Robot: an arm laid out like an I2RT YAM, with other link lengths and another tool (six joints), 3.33 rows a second.
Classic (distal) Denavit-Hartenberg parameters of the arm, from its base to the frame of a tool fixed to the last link. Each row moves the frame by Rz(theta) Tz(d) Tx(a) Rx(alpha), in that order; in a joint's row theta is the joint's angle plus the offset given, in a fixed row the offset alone. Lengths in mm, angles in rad.
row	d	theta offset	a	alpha
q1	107.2	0	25.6	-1.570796
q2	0	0	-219.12	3.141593
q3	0	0.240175	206.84	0
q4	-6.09	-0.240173	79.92	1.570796
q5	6.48	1.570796	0	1.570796
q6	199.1	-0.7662	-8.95	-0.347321
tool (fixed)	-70.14	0	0	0
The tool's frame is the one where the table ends.
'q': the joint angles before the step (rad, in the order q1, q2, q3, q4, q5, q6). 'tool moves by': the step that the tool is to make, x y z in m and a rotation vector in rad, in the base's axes. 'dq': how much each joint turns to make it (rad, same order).
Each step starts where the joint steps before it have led.
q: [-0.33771 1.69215 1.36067 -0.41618 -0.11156 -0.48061]
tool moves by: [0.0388 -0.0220 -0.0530 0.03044 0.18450 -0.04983]
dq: [-0.00115 0.34616 0.32137 -0.15820 0.05664 0.01453]
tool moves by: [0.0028 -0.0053 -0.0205 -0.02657 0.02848 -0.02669]
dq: [0.00450 0.04487 -0.01717 0.04408 0.04624 0.00483]
